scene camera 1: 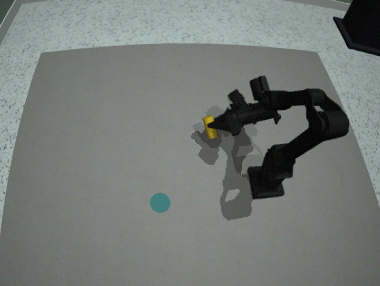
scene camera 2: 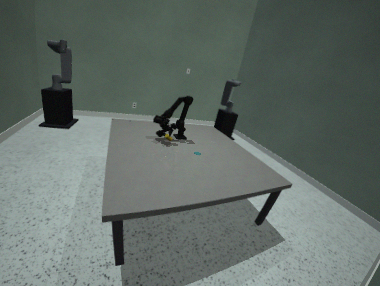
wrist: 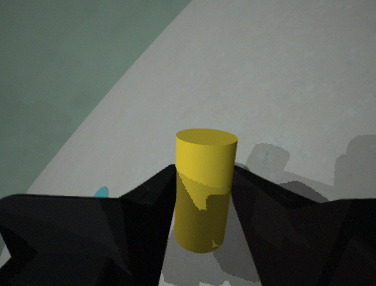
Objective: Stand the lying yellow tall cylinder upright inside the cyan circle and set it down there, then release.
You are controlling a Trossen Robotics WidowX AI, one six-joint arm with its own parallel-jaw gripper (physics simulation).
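Frame: origin at the arm's base, x left, y up, z ahead, level; centimetres.
Seen in the pictures: gripper, fingertip midpoint: [scene camera 1: 208, 124] [scene camera 2: 168, 137] [wrist: 203, 172]; arm's base at its link origin: [scene camera 1: 268, 182] [scene camera 2: 180, 135].
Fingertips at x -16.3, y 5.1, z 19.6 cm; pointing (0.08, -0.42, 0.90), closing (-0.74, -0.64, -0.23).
Offsets run from my fingertips to a thing's top centre. "pt": to the spot under its first point. Level surfaces: height alone.
The yellow cylinder {dy +3.0, dx +0.6, dz -0.7 cm} [scene camera 1: 213, 134] [scene camera 2: 168, 137] [wrist: 205, 155] is between the fingers of my gripper [scene camera 1: 211, 125] [wrist: 203, 172], which is shut on its sides. The cylinder looks tilted in scene camera 2, and the wrist view shows one round end face and its side. It is low over the table; whether it touches cannot be told. The cyan circle {pt dy -6.5, dx +23.7, dz +13.1 cm} [scene camera 1: 160, 202] [scene camera 2: 197, 153] is flat on the table, apart from the cylinder, toward the lower left in scene camera 1. Part of the circle {pt dy -6.5, dx +22.4, dz +14.6 cm} [wrist: 102, 192] shows beyond the left finger in the wrist view.
The arm's base [scene camera 1: 266, 183] stands on the grey table {dy -6.6 cm} [scene camera 1: 90, 130] [scene camera 2: 150, 185], right of the circle in scene camera 1. Two other robots on black pedestals [scene camera 2: 58, 107] [scene camera 2: 226, 122] stand on the floor beyond the table. Arm shadows fall around the cylinder.
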